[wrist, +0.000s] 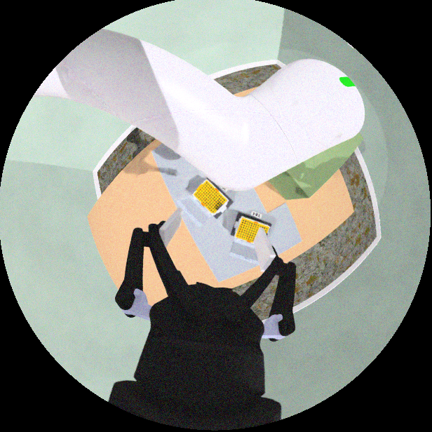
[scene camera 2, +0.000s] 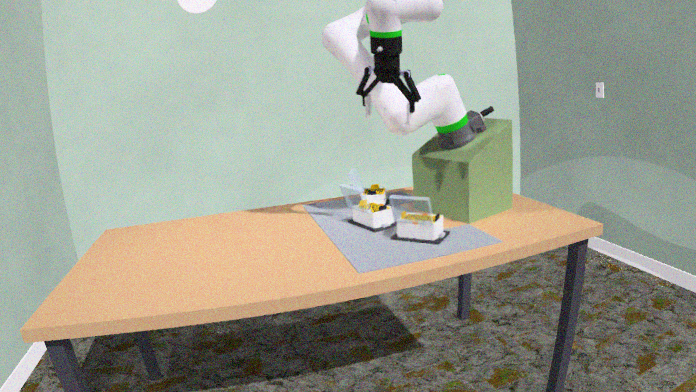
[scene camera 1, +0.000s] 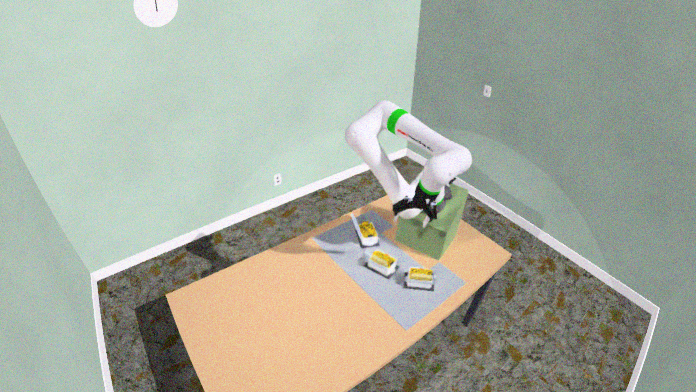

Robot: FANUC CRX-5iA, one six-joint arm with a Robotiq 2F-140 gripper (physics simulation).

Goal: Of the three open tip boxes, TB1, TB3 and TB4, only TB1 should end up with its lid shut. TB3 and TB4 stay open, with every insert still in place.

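Seen in the pictures: gripper, fingertip midpoint: (scene camera 2: pixel 388 119) (scene camera 1: pixel 409 222); arm's base, link origin: (scene camera 2: pixel 458 138) (scene camera 1: pixel 432 202).
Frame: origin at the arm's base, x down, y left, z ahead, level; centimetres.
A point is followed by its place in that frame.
Three white tip boxes with yellow inserts stand on the mat, lids raised. The front box (scene camera 1: pixel 420 284) @(x 18.5, y 29.5, z 28.9 cm) (scene camera 2: pixel 419 230) @(x 22.7, y 28.7, z 25.9 cm) (wrist: pixel 251 229) has its clear lid (scene camera 2: pixel 411 205) @(x 14.1, y 31.4, z 28.9 cm) (wrist: pixel 243 251) up; its small label resembles TB1 but is hard to read. The middle box (scene camera 1: pixel 381 265) @(x 16.1, y 12.0, z 40.3 cm) (scene camera 2: pixel 372 218) @(x 22.1, y 12.6, z 36.5 cm) (wrist: pixel 211 197) has its lid (scene camera 2: pixel 350 196) @(x 15.2, y 7.9, z 42.4 cm) (wrist: pixel 194 212) tilted open. The back box (scene camera 1: pixel 368 239) @(x 21.7, y -11.6, z 32.1 cm) (scene camera 2: pixel 373 198) @(x 21.6, y -11.1, z 30.7 cm) has its lid (scene camera 1: pixel 355 222) @(x 11.7, y -17.5, z 37.3 cm) (scene camera 2: pixel 354 178) @(x 15.4, y -22.1, z 35.6 cm) up; the arm hides it in the wrist view. My gripper (scene camera 1: pixel 411 221) @(x -9.4, y 14.8, z 29.8 cm) (scene camera 2: pixel 388 115) @(x -9.4, y 14.8, z 29.8 cm) (wrist: pixel 219 225) is open and empty, high above the boxes.
The grey-blue mat (scene camera 1: pixel 405 315) @(x 26.2, y 37.7, z 42.7 cm) (scene camera 2: pixel 362 260) @(x 26.2, y 37.1, z 45.0 cm) (wrist: pixel 218 267) lies on the wooden table (scene camera 1: pixel 280 320) @(x 26.5, y 11.8, z 94.7 cm) (scene camera 2: pixel 200 270) @(x 26.5, y 30.7, z 90.7 cm) (wrist: pixel 115 220). The green pedestal (scene camera 1: pixel 430 235) @(x 12.0, y 10.8, z 8.1 cm) (scene camera 2: pixel 490 175) @(x 11.8, y 14.1, z -6.0 cm) (wrist: pixel 320 175) carries the arm beside the mat. The white arm crosses above the mat's back part in the wrist view.
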